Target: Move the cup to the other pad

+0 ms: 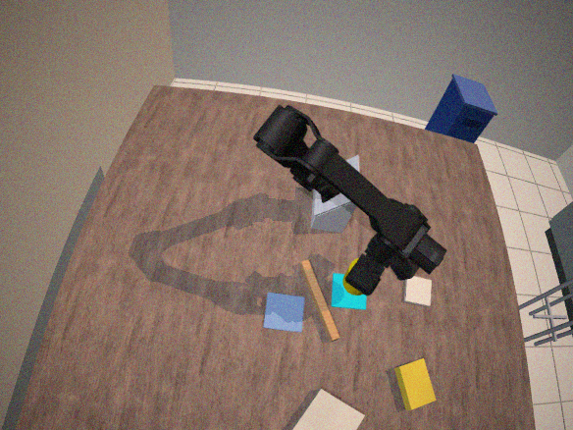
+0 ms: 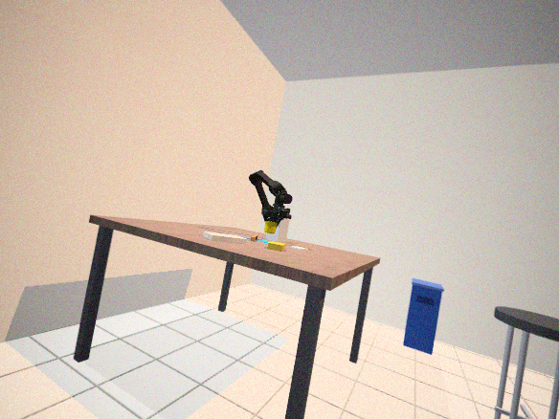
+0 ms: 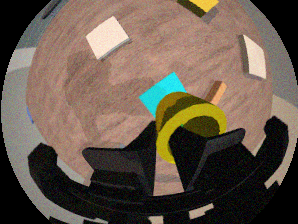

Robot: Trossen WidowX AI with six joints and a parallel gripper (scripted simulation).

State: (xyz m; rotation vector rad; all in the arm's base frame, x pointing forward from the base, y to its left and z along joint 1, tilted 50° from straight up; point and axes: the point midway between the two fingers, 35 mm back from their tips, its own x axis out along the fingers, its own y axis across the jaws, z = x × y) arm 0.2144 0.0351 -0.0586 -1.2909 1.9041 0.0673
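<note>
Right now the cyan pad is 2 cm ahead of my gripper tip, 1 cm to the right of it and 10 cm below it. The rest, counted from my gripper tip: yellow cup: 2 cm ahead, 2 cm to the right; then white tile: 3 cm ahead, 18 cm to the left, 8 cm below; then wooden bar: 5 cm ahead, 10 cm to the right, 8 cm below.
</note>
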